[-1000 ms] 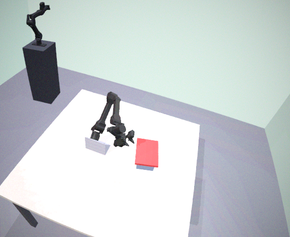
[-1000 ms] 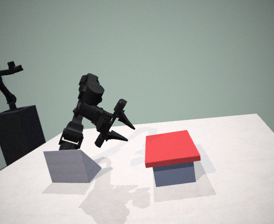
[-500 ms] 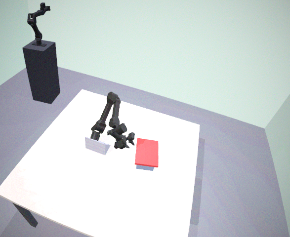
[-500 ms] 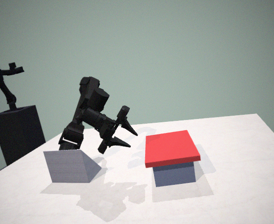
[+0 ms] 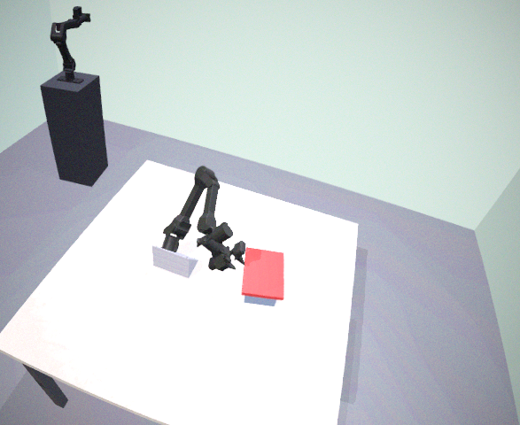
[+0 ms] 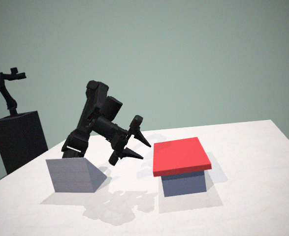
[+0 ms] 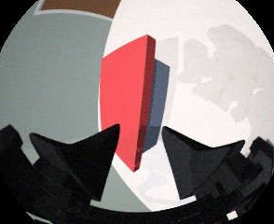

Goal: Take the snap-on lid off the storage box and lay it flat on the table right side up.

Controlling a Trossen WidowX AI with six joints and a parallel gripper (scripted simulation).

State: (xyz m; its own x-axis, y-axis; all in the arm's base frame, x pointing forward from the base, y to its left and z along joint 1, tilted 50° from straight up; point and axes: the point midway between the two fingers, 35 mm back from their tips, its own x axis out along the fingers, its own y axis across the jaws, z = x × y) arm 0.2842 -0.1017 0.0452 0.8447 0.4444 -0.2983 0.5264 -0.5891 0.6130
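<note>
Now: the red lid 100 mm ahead of my gripper tip, 20 mm to the left of it and 20 mm below it. Also, from my gripper tip: blue-grey storage box: 100 mm ahead, 70 mm below, 20 mm to the left.
</note>
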